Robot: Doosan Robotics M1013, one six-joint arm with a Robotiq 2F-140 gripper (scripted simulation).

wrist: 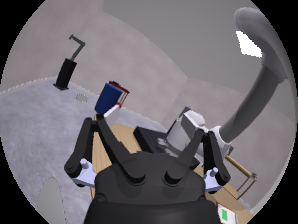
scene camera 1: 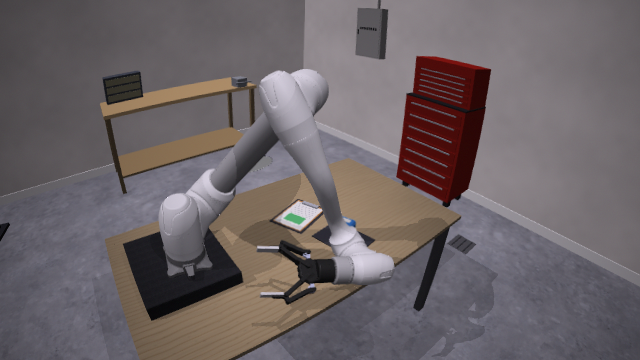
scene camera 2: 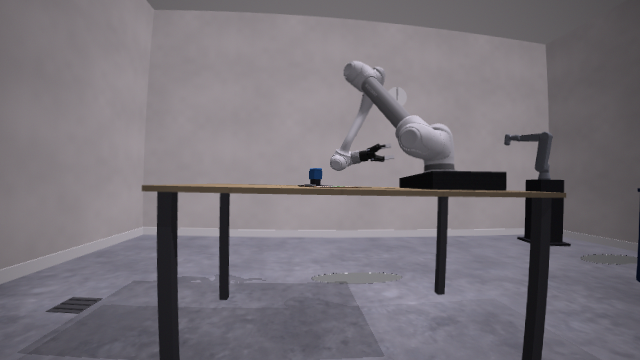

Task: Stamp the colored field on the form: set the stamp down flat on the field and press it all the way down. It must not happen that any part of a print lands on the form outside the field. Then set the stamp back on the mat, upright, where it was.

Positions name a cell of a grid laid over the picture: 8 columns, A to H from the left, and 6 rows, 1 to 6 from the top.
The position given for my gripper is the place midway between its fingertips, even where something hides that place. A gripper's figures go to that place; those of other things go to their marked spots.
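There's a form (scene camera 1: D4) that sits 1.64 m from the lens, and my gripper (scene camera 1: D5) is 0.98 m from the lens.
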